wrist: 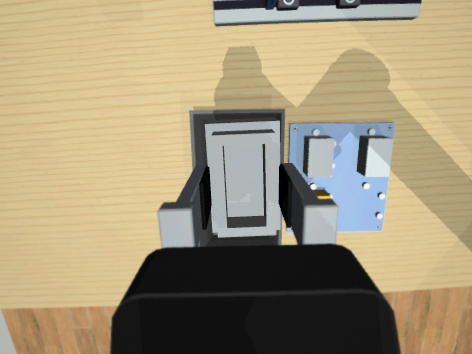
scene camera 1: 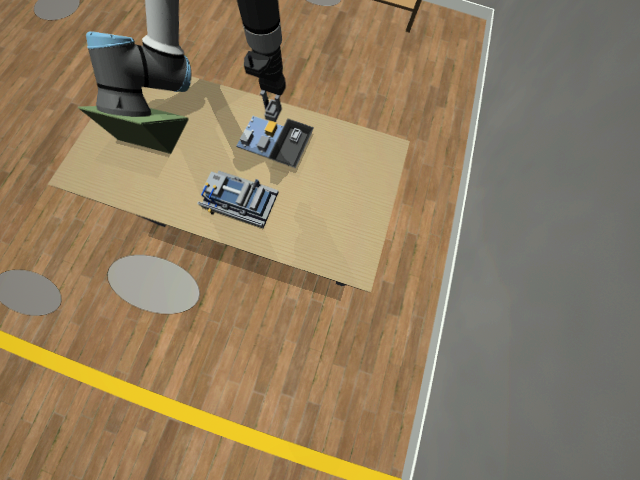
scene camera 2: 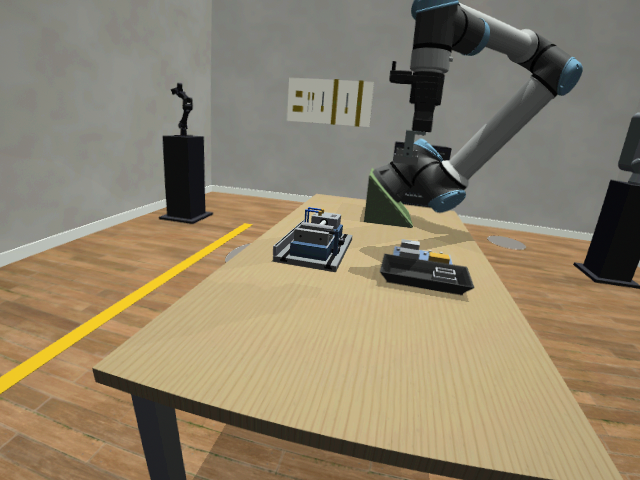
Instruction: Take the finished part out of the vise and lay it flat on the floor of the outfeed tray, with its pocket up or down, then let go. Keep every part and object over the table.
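Pixels of known places: gripper, fingertip midpoint: (wrist: 244, 183) (scene camera 1: 273, 109) (scene camera 2: 407, 156); arm's base, link origin: (scene camera 1: 125, 111) (scene camera 2: 385, 187).
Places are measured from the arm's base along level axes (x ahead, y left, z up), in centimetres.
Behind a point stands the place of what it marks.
My gripper (scene camera 1: 271, 102) {x 70.9, y 5.6, z 19.6 cm} (scene camera 2: 408, 145) {x 70.9, y 5.6, z 19.6 cm} (wrist: 244, 183) {x 70.9, y 5.6, z 19.6 cm} is shut on the finished part, a light grey block (scene camera 1: 271, 110) {x 70.6, y 4.7, z 20.0 cm} (scene camera 2: 405, 155) (wrist: 243, 175) {x 70.9, y 5.0, z 20.1 cm} with a rectangular pocket. The pocket faces up toward the wrist camera, and the part looks about level, high above the table. In the wrist view it covers most of the black outfeed tray (scene camera 1: 290, 155) {x 72.6, y 10.0, z -12.4 cm} (scene camera 2: 408, 276) {x 78.2, y 10.1, z -9.5 cm} (wrist: 237, 114) {x 71.1, y 3.7, z -9.7 cm}. Another grey part (scene camera 1: 295, 134) {x 71.7, y 20.4, z -10.3 cm} (scene camera 2: 444, 274) {x 73.4, y 19.8, z -9.4 cm} lies in the tray near one end; the held part hides it in the wrist view. The vise (scene camera 1: 242, 193) {x 62.3, y -18.6, z -4.0 cm} (scene camera 2: 312, 243) {x 69.6, y -17.6, z -7.5 cm} stands apart from the tray with no part visible between its jaws.
A blue plate (scene camera 1: 258, 124) {x 51.4, y 21.6, z -12.8 cm} (wrist: 345, 200) {x 53.5, y 19.4, z -12.8 cm} beside the tray bears grey blocks (scene camera 1: 263, 143) {x 59.4, y 9.9, z -9.2 cm} (scene camera 2: 409, 249) {x 58.2, y 10.8, z -9.1 cm} (wrist: 320, 157) {x 58.9, y 10.8, z -9.2 cm}, pins and a yellow block (scene camera 1: 270, 128) {x 59.5, y 18.8, z -9.2 cm} (scene camera 2: 439, 256) {x 60.2, y 19.9, z -9.2 cm} (wrist: 321, 194) {x 58.4, y 17.1, z -10.1 cm}. The vise's base rail (wrist: 320, 12) {x 58.3, y -9.9, z -11.6 cm} crosses the wrist view's top. The green arm mount (scene camera 1: 149, 131) {x 16.9, y -6.7, z 1.8 cm} (scene camera 2: 382, 206) {x 16.9, y 0.0, z -5.7 cm} stands on the table.
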